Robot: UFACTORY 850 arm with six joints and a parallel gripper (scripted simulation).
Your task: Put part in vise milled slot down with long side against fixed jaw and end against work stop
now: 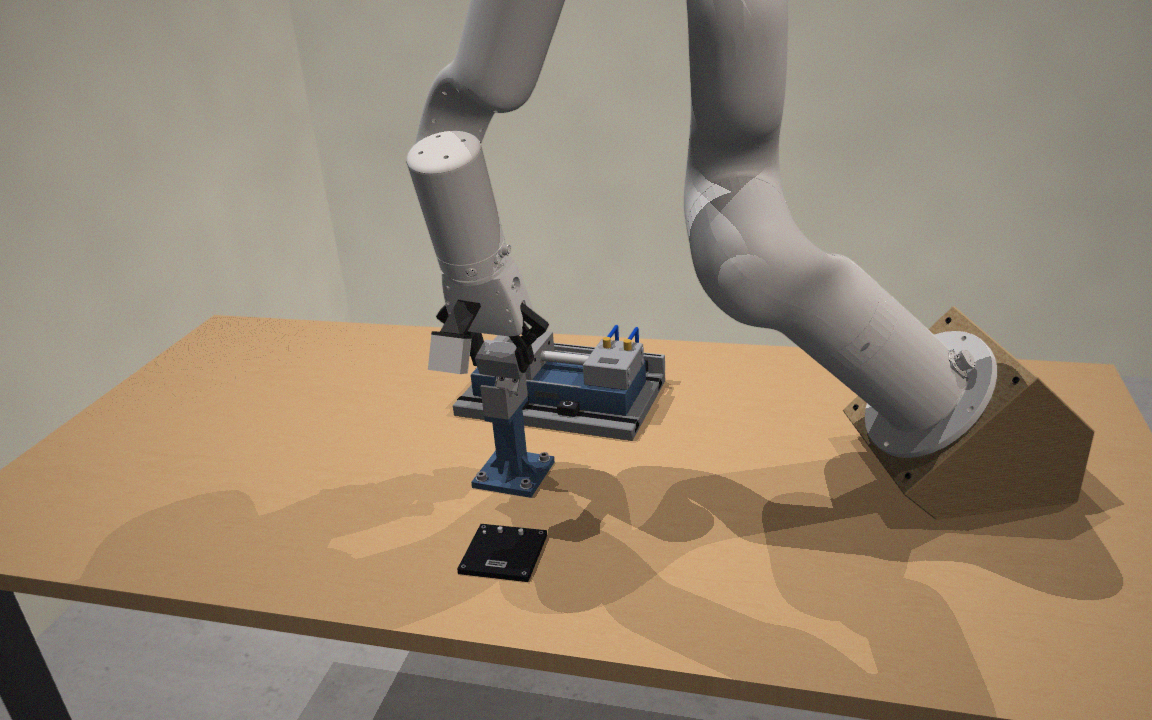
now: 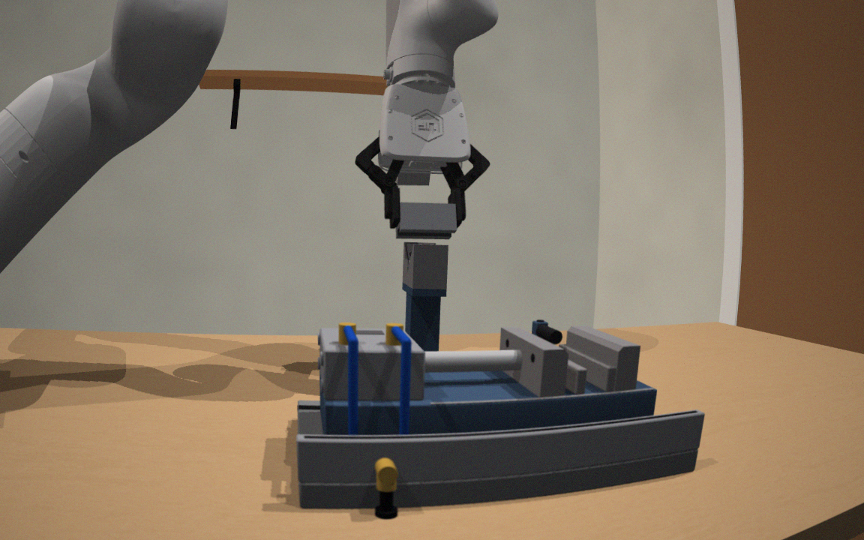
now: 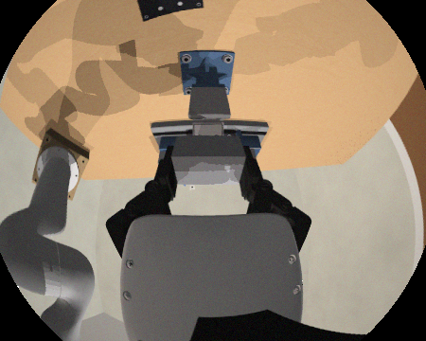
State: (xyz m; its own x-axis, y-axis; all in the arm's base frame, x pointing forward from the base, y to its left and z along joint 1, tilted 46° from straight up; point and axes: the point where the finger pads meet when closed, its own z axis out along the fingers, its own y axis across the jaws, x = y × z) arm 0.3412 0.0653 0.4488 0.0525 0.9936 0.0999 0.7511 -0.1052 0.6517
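Right now the part is 20 mm below my hand. Also, from my hand: moving jaw: 200 mm to the right, 120 mm below, 90 mm ahead; cylinder rod: 210 mm to the right, 120 mm below, 40 mm ahead; work stop: 150 mm to the right, 110 mm below, 110 mm ahead.
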